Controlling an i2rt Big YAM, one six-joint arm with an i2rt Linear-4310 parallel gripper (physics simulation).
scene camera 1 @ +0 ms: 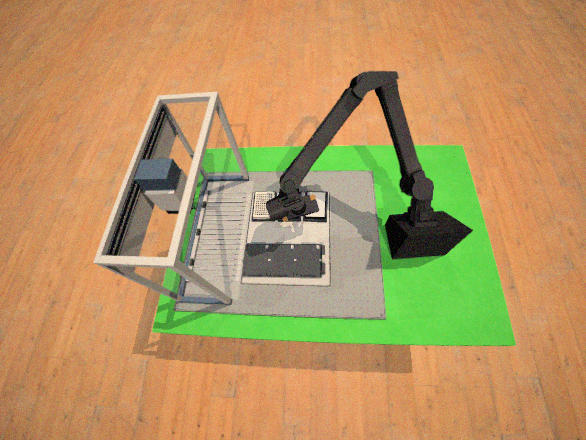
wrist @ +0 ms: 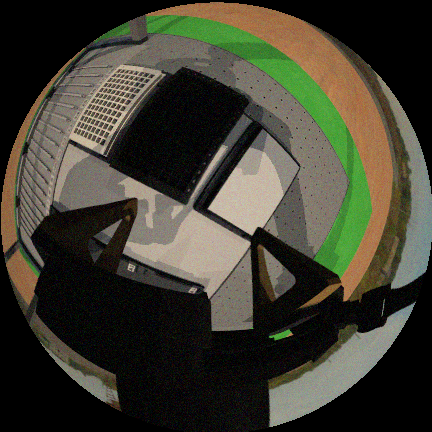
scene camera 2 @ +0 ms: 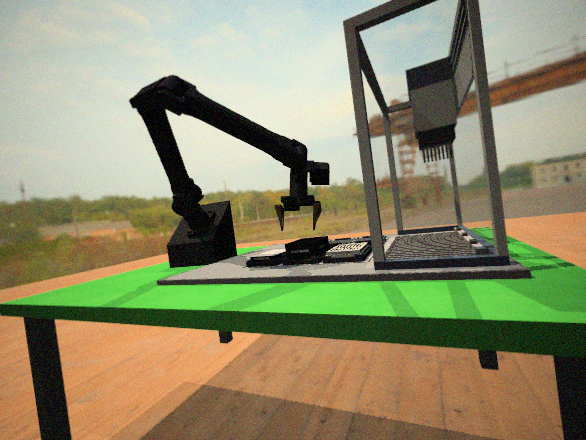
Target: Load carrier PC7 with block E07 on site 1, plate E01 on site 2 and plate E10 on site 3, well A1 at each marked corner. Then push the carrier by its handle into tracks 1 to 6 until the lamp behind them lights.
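Seen in the pictures: gripper, fingertip midpoint: point(wrist: 196, 219) point(scene camera 2: 297, 230); arm's base, origin of the base link: point(scene camera 1: 419, 220) point(wrist: 333, 316) point(scene camera 2: 202, 224).
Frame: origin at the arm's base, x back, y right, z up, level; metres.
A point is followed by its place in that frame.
Observation:
My gripper point(scene camera 1: 299, 208) {x -0.431, y 0.106, z -0.058 m} point(scene camera 2: 298, 229) {x -0.431, y 0.106, z -0.058 m} point(wrist: 196, 219) {x -0.431, y 0.106, z -0.058 m} is open and empty, pointing down above the row of three labware pieces. The tall black piece point(scene camera 2: 306, 245) {x -0.496, y 0.236, z -0.091 m} point(wrist: 180, 135) {x -0.472, y 0.162, z -0.091 m} stands in the middle of the row; in scene camera 1 the gripper largely hides it. A white gridded plate point(scene camera 1: 262, 205) {x -0.596, y 0.177, z -0.114 m} point(scene camera 2: 348, 248) {x -0.594, y 0.200, z -0.113 m} point(wrist: 117, 107) {x -0.571, y 0.176, z -0.118 m} lies on its track side. A plate with a plain white top point(scene camera 1: 320, 206) {x -0.348, y 0.150, z -0.112 m} point(scene camera 2: 267, 256) {x -0.379, y 0.226, z -0.112 m} point(wrist: 250, 185) {x -0.378, y 0.154, z -0.111 m} lies on its arm-base side. The dark carrier point(scene camera 1: 284, 262) {x -0.507, y -0.082, z -0.127 m} point(wrist: 145, 272) {x -0.451, y -0.014, z -0.123 m} lies apart from the row, with no labware on it. Labels are unreadable.
The ribbed tracks point(scene camera 1: 220, 230) {x -0.781, y 0.081, z -0.136 m} point(scene camera 2: 430, 247) lie under an open frame point(scene camera 1: 198, 165) {x -0.690, y 0.051, z 0.340 m} point(scene camera 2: 366, 150) {x -0.678, y 0.350, z 0.092 m}. A block-shaped head point(scene camera 1: 159, 172) {x -0.813, y 0.054, z 0.322 m} point(scene camera 2: 434, 100) with thin tips hangs inside the frame. The grey base board point(scene camera 1: 355, 295) {x -0.246, y -0.224, z -0.137 m} point(scene camera 2: 215, 275) {x -0.268, y 0.312, z -0.137 m} lies on the green table top point(scene camera 1: 450, 300) {x 0.103, y -0.263, z -0.150 m}.

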